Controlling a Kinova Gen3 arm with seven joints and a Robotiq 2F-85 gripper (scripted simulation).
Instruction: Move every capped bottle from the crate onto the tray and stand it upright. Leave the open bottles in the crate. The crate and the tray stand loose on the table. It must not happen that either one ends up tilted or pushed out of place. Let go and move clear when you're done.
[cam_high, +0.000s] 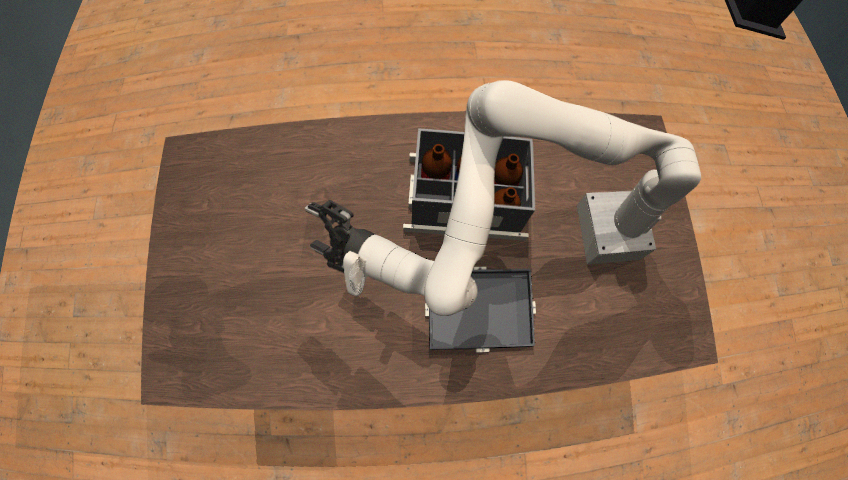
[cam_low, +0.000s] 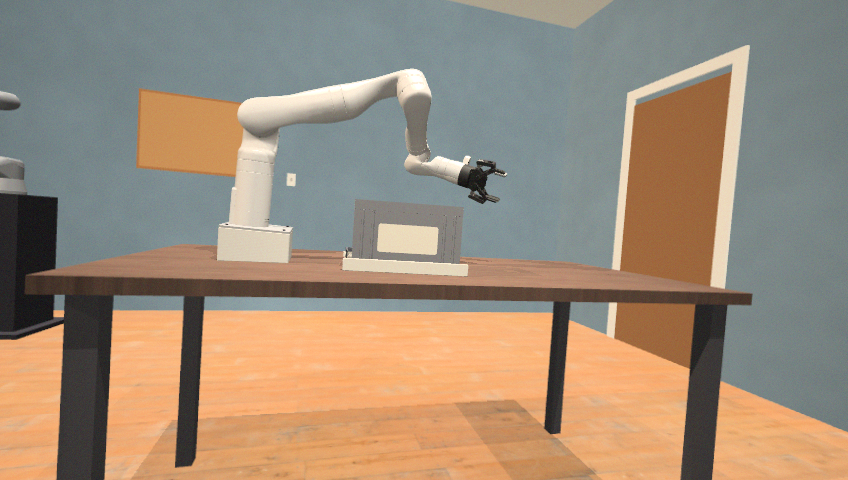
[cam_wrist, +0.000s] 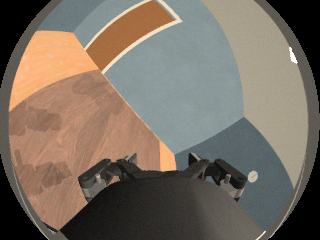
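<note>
Right now the crate is 330 mm behind my hand, 190 mm to the right of it and 180 mm below it. Round my hand: grey tray (370 mm behind, 100 mm to the left, 250 mm below); capped bottle (330 mm behind, 150 mm to the right, 180 mm below).
</note>
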